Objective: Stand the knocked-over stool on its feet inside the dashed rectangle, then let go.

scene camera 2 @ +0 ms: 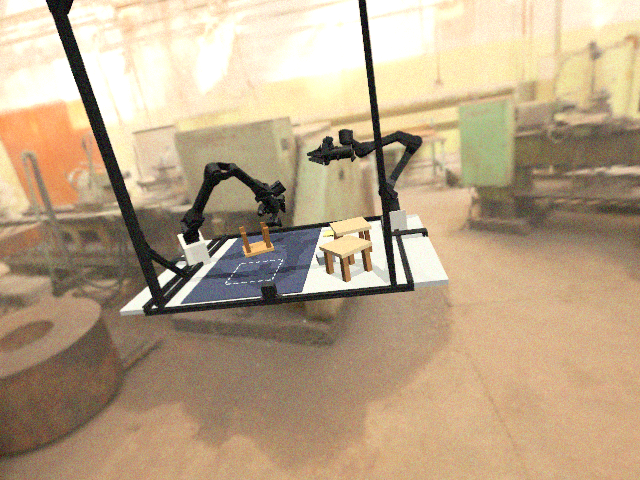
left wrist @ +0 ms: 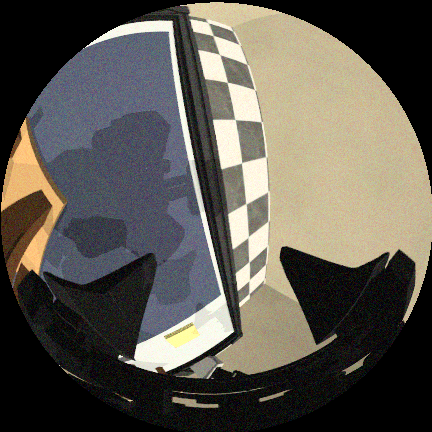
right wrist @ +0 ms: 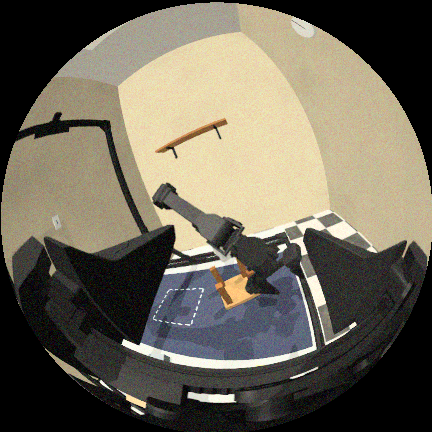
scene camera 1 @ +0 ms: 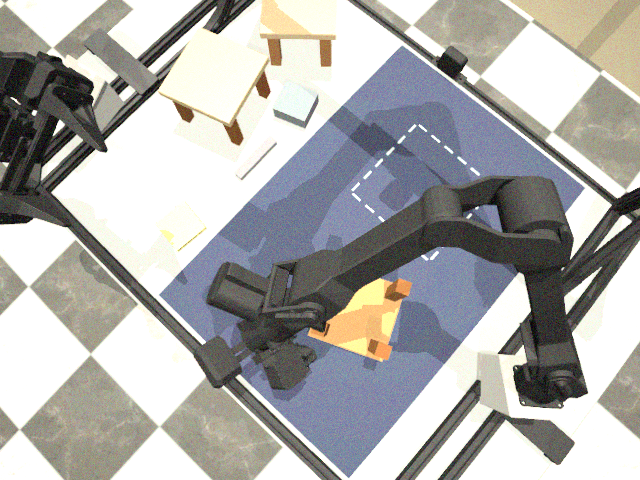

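Seen in the pictures: left gripper, fingertip midpoint: (scene camera 2: 283, 219) (left wrist: 218, 257) (right wrist: 290, 285) (scene camera 1: 235, 350); right gripper, fingertip midpoint: (scene camera 2: 307, 157) (right wrist: 243, 233) (scene camera 1: 85, 189); left arm's base, link origin: (scene camera 2: 191, 238) (scene camera 1: 537, 386); right arm's base, link origin: (scene camera 2: 393, 212) (left wrist: 214, 372).
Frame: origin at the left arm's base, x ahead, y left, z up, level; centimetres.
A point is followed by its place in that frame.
The orange stool (scene camera 1: 361, 326) @(z -11.0, x 26.3, y -7.1 cm) (scene camera 2: 258, 250) @(z -11.0, x 25.5, y -15.1 cm) (right wrist: 240, 291) @(z -11.0, x 29.9, y -10.0 cm) is upside down on the blue mat, seat down and legs up, outside the dashed rectangle (scene camera 1: 354, 193) @(z -12.4, x 29.3, y -31.7 cm) (scene camera 2: 227, 283) (right wrist: 191, 324) @(z -12.5, x 29.5, y -31.9 cm). My left arm covers part of it in scene camera 1. Part of its seat and a leg show at the left edge of the left wrist view. My left gripper (left wrist: 218, 257) @(z -4.4, x 46.6, y -1.2 cm) (scene camera 2: 274, 221) @(z -4.4, x 46.6, y -1.2 cm) is open and empty, above the mat beside the stool, on the side toward the mat's edge. My right gripper (scene camera 2: 310, 155) @(z 26.0, x 58.7, y -17.3 cm) is open and empty, high above the table and far from the stool.
Two upright stools (scene camera 1: 214, 74) @(z -1.3, x 56.2, y -48.3 cm) (scene camera 1: 298, 18) @(z -1.6, x 42.5, y -61.3 cm) stand on the white table part at the top left in scene camera 1. Near them lie a light blue block (scene camera 1: 295, 104) @(z -9.5, x 42.1, y -48.0 cm), a pale bar (scene camera 1: 256, 158) @(z -11.4, x 48.7, y -37.0 cm) and a yellow pad (scene camera 1: 185, 227) @(z -12.0, x 60.5, y -22.3 cm). A dark frame (scene camera 1: 268, 419) @(z -11.5, x 41.0, y 10.2 cm) edges the table.
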